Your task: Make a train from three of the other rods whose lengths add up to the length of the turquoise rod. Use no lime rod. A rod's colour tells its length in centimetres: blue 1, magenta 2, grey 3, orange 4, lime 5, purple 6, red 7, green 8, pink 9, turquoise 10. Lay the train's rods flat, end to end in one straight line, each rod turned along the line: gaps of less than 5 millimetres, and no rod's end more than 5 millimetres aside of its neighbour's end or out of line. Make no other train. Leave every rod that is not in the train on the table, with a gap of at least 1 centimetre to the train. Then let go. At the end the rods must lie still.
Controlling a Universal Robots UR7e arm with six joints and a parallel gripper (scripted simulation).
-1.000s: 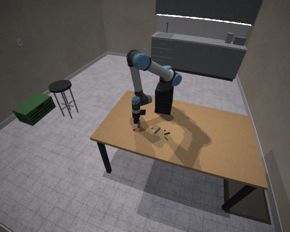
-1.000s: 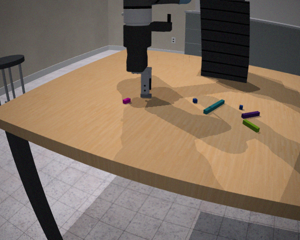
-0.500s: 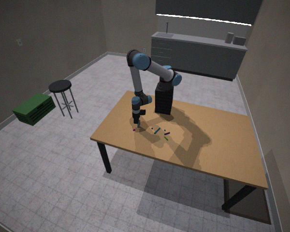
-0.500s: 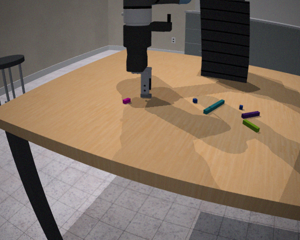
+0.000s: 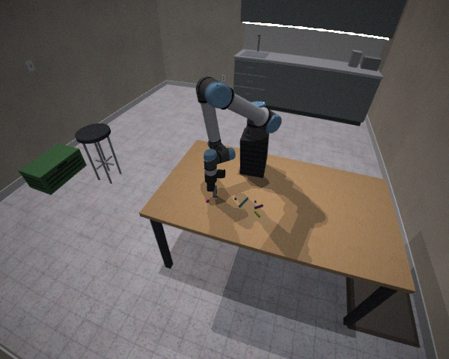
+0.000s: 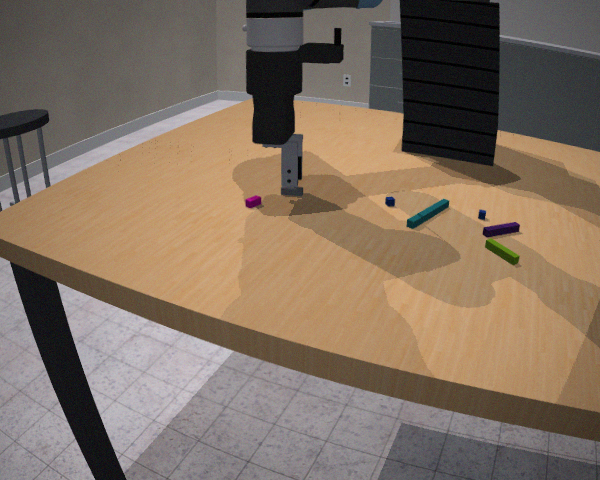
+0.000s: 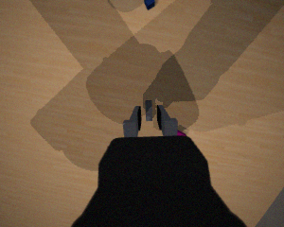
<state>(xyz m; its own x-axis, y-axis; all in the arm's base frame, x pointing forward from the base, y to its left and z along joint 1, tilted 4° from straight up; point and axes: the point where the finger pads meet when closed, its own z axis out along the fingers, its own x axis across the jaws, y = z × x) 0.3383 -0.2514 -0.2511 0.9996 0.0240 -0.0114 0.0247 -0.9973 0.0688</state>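
Right now my hand is 3 cm above the grey rod. From my hand the other things lie so: turquoise rod: 3 cm ahead, 19 cm to the left, 3 cm below; then purple rod: 5 cm ahead, 29 cm to the left, 3 cm below; then magenta rod: 5 cm ahead, 4 cm to the right, 3 cm below.
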